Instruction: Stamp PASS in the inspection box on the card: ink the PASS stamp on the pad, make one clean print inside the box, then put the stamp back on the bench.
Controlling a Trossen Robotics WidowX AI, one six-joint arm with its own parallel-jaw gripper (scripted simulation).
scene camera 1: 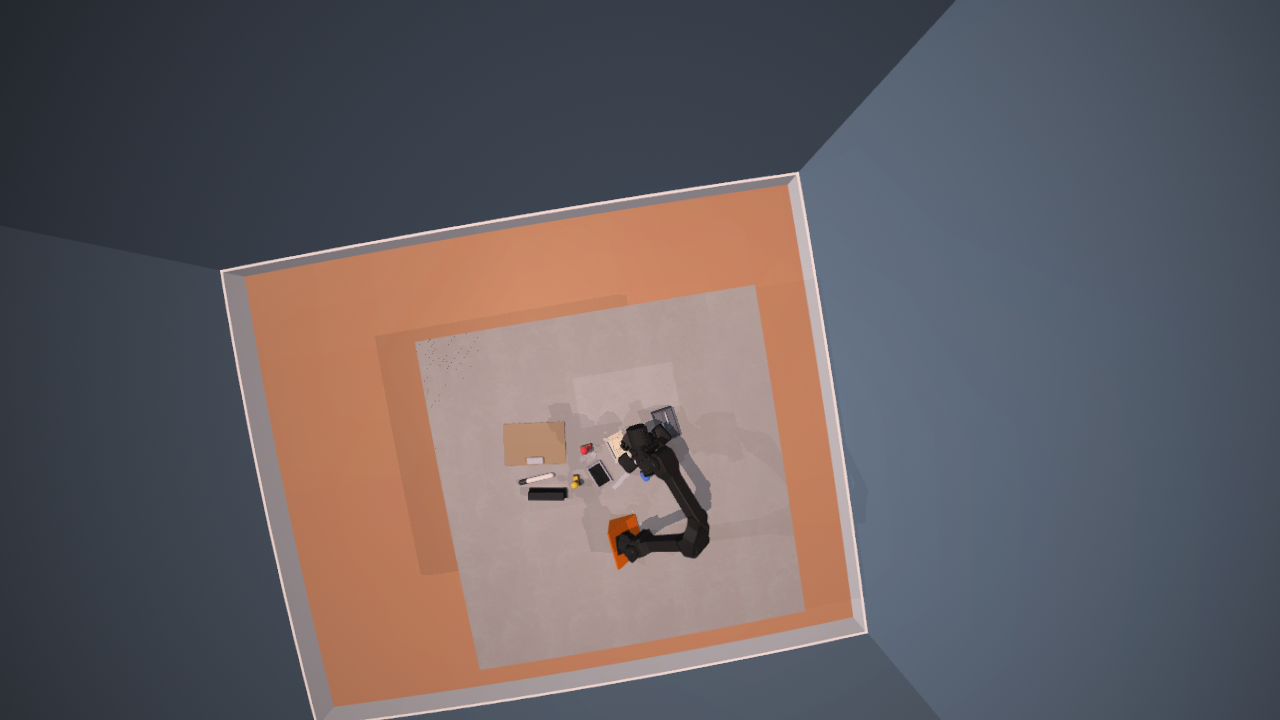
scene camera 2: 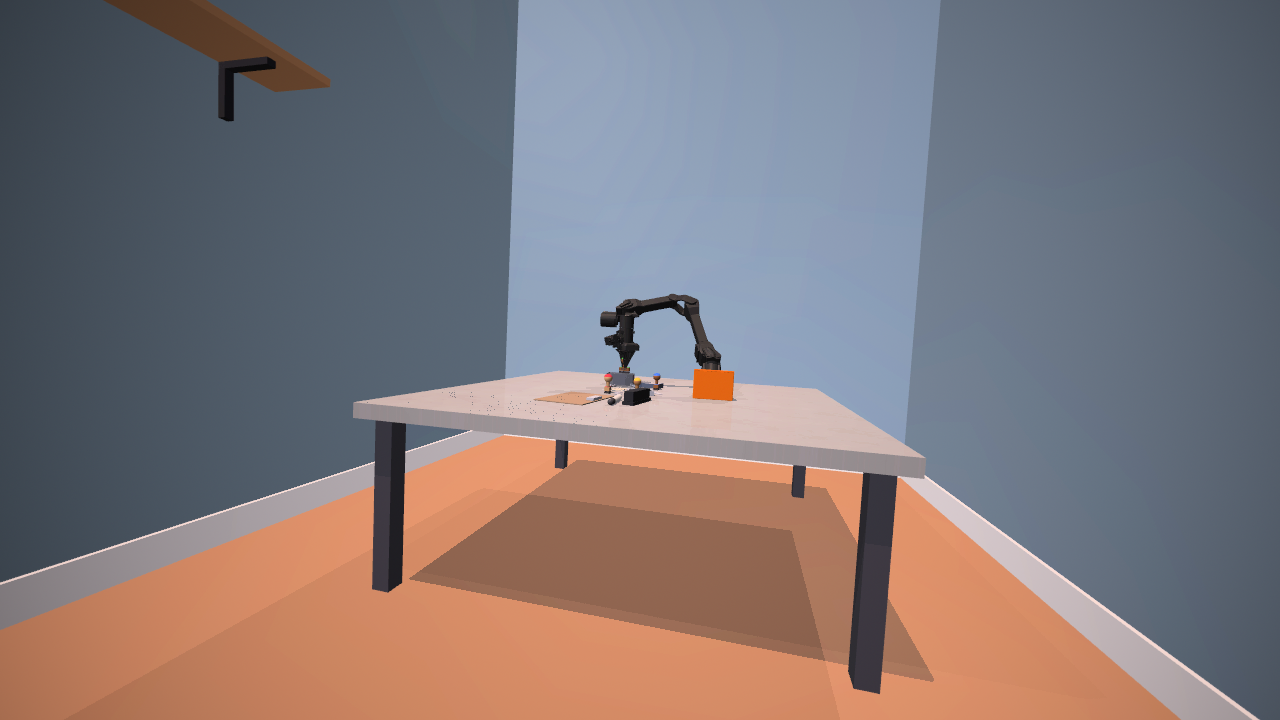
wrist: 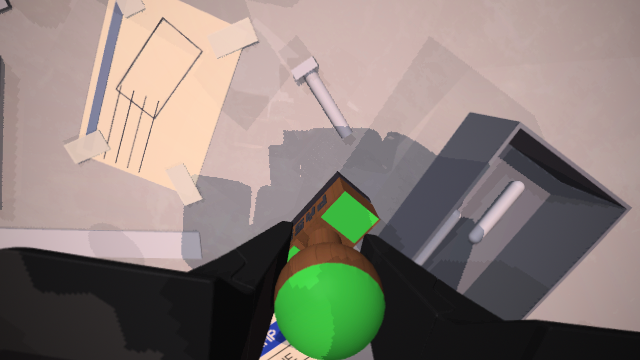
In view: my gripper [scene camera 2: 624,367], a pass stamp [wrist: 328,293], a cardboard sheet [scene camera 1: 527,443], a dark tray [wrist: 501,216], a bolt [wrist: 307,69] and a cream card [wrist: 159,82].
My gripper also shows in scene camera 1 [scene camera 1: 644,441] and in the wrist view [wrist: 326,239]. The wrist view misses the cardboard sheet: it is out of frame.
